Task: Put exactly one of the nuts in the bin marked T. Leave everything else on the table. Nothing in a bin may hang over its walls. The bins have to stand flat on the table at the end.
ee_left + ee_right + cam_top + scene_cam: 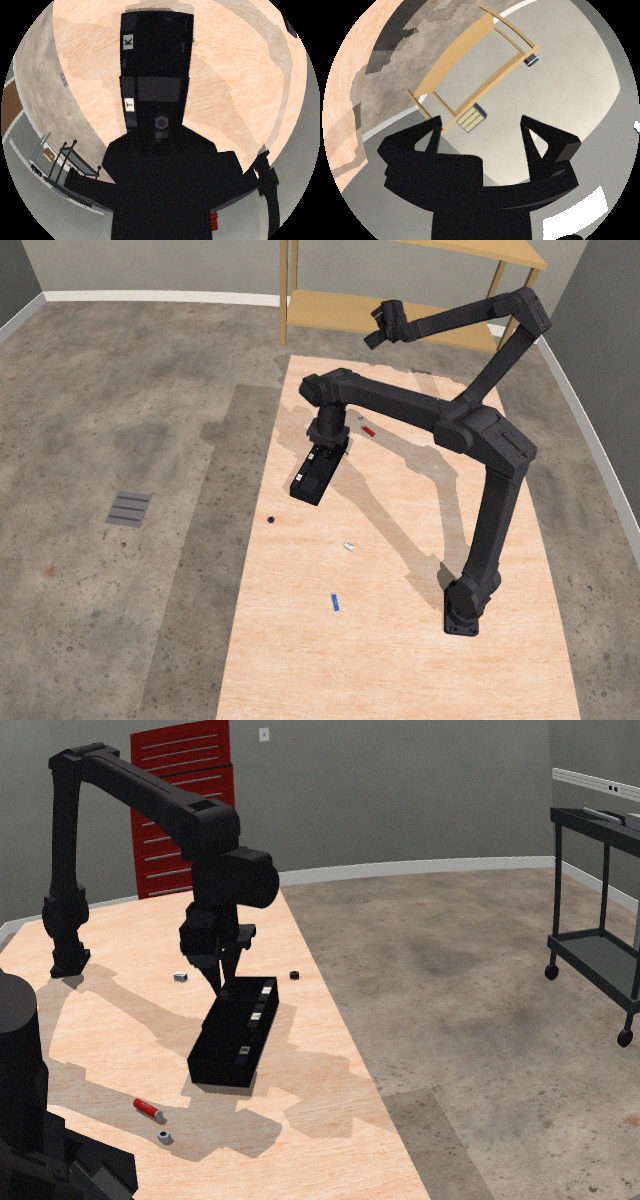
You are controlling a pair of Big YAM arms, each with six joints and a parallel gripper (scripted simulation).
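Now: left hand 1 cm short of the black bin and 6 cm above it. Round my left hand: grey nut (8 cm behind, 25 cm to the right, 8 cm below); then blue cylinder (10 cm behind, 39 cm to the left, 7 cm below); then red cylinder (11 cm behind, 19 cm to the right, 7 cm below).
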